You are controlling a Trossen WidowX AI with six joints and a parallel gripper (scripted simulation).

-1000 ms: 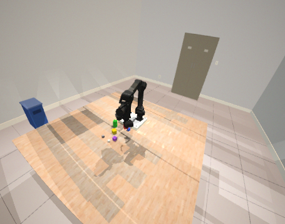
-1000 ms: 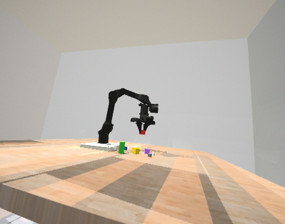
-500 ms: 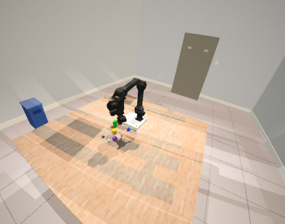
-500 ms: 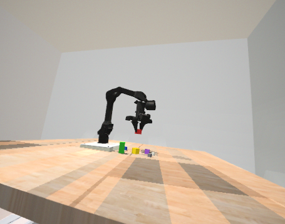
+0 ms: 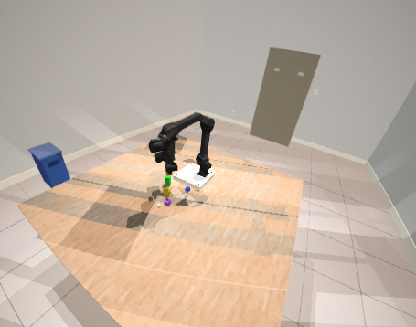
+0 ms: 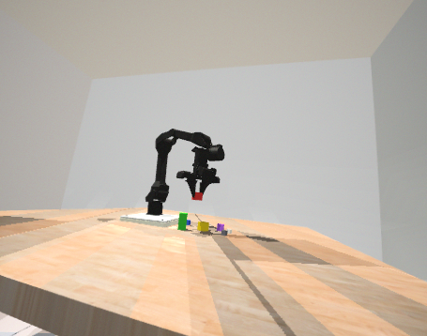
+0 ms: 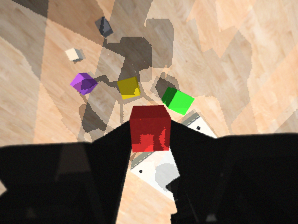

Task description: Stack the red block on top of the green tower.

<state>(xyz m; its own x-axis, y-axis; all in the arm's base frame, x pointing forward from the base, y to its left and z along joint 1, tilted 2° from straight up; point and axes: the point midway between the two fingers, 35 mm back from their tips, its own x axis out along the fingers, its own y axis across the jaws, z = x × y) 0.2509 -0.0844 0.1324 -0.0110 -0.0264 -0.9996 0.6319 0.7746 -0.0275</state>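
Right now the yellow block is 40 mm ahead of my gripper tip, 10 mm to the left of it and 110 mm below it. The rest, counted from my gripper tip: red block 10 mm above; then blue block 70 mm behind, 90 mm to the left, 120 mm below; then purple block 100 mm ahead, 70 mm to the left, 110 mm below.
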